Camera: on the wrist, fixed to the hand. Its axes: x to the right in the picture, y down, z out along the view.
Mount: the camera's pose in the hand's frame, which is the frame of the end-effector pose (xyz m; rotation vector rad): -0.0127 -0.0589 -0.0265 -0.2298 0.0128 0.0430
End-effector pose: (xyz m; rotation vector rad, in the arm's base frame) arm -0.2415 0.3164 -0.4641 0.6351 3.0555 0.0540
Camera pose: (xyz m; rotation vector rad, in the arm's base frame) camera -0.2540 0.2566 -0.4397 0.6851 2.9838 0.4044
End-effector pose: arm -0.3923 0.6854 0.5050 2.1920 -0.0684 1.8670
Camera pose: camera -0.4081 0.7466 0.4865 2.0377 -0.3139 1.7958
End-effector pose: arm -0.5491 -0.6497 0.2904 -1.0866 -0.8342 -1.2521
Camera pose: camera -0.6111 -0.6696 0.2807 -1.2714 -0.6648 -1.3406
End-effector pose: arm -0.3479 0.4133 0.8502 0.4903 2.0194 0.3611
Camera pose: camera -0.3770 0.3544 0.8459 0.3888 1.9517 0.6159
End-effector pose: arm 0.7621 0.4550 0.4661 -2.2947 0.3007 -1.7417
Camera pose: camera 0.7341 0.5130 0.4799 -2.4122 0.5760 -1.7835
